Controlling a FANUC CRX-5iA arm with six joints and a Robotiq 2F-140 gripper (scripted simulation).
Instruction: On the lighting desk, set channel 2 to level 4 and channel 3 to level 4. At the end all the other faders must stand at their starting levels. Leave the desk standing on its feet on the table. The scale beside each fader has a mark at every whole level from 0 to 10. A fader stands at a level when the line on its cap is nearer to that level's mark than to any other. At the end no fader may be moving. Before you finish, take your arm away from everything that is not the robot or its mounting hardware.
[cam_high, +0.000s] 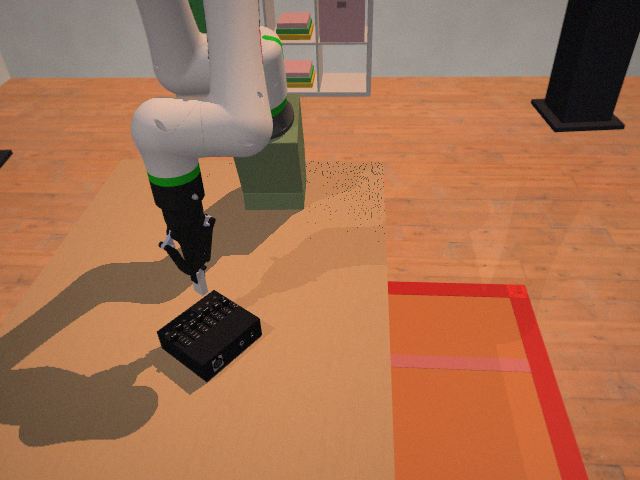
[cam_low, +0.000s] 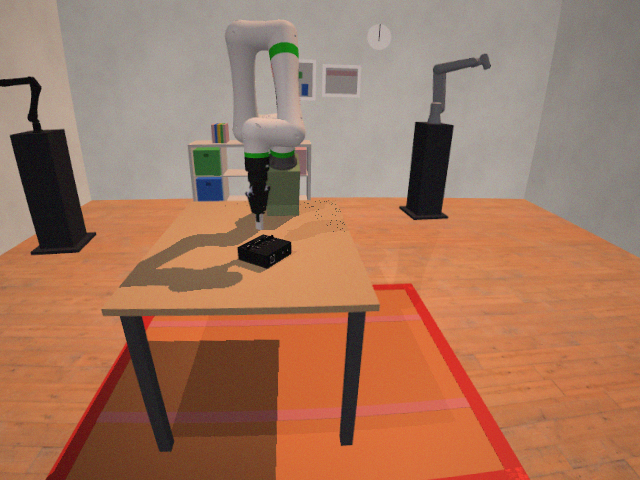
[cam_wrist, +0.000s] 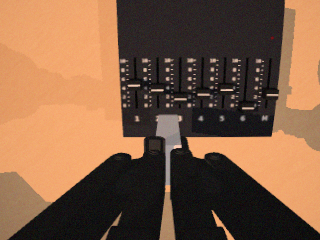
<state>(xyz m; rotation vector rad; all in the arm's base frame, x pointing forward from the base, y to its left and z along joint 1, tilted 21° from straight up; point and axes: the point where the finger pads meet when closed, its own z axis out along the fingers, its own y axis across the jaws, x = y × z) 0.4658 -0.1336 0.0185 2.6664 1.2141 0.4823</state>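
My hand is 2 cm short of the channel 3 fader cap, 1 cm to the right of it and 7 cm above it. From my hand the other things lie so: channel 1 fader cap 5 cm to the left, 7 cm below; then channel 2 fader cap 1 cm ahead, 3 cm to the left, 7 cm below; then channel 6 fader cap 7 cm ahead, 4 cm to the right, 7 cm below.
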